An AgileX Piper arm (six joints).
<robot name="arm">
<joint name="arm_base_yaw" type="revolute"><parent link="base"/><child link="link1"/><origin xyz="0 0 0.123" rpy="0 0 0"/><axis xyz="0 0 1"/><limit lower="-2.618" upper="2.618"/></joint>
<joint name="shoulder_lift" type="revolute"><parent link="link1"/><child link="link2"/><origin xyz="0 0 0" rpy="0 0 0"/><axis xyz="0 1 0"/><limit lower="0" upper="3.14"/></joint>
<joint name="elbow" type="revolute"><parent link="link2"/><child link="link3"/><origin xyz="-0.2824 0 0.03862" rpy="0 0 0"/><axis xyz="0 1 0"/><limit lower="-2.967" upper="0"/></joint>
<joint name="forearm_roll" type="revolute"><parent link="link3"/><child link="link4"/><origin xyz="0.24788 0 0.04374" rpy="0 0 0"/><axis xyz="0.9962 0 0.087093"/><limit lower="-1.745" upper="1.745"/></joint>
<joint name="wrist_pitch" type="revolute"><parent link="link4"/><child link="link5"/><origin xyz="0 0 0" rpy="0 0 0"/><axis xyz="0 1 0"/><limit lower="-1.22" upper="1.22"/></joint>
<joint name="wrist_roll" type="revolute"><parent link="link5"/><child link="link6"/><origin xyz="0.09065 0 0.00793" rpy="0 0 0"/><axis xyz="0.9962 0 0.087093"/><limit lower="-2.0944" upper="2.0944"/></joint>
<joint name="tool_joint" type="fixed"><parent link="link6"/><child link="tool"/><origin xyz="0 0 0" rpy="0 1.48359 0"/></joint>
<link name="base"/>
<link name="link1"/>
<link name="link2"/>
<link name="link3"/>
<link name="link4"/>
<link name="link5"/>
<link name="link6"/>
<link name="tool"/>
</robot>
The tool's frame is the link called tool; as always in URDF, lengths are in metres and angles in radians.
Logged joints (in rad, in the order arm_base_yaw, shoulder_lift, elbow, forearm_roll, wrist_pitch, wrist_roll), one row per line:
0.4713 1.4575 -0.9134 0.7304 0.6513 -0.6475
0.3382 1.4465 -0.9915 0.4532 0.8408 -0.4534
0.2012 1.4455 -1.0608 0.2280 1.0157 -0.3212
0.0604 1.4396 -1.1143 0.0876 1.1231 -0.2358
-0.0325 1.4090 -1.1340 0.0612 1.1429 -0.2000
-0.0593 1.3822 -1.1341 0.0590 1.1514 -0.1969
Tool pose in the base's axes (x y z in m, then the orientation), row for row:
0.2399 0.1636 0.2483 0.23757 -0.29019 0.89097 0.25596
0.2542 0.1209 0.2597 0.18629 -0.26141 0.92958 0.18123
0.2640 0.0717 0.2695 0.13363 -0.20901 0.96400 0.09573
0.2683 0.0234 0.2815 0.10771 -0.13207 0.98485 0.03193
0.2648 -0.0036 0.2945 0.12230 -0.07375 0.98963 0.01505
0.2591 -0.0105 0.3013 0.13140 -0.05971 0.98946 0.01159
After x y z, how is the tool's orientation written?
As a quaternion, w x y z.
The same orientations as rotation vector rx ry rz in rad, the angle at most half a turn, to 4 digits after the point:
-0.7952 2.4416 0.7014
-0.7362 2.6178 0.5104
-0.6060 2.7951 0.2776
-0.3887 2.8983 0.0940
-0.2152 2.8880 0.0439
-0.1734 2.8726 0.0336

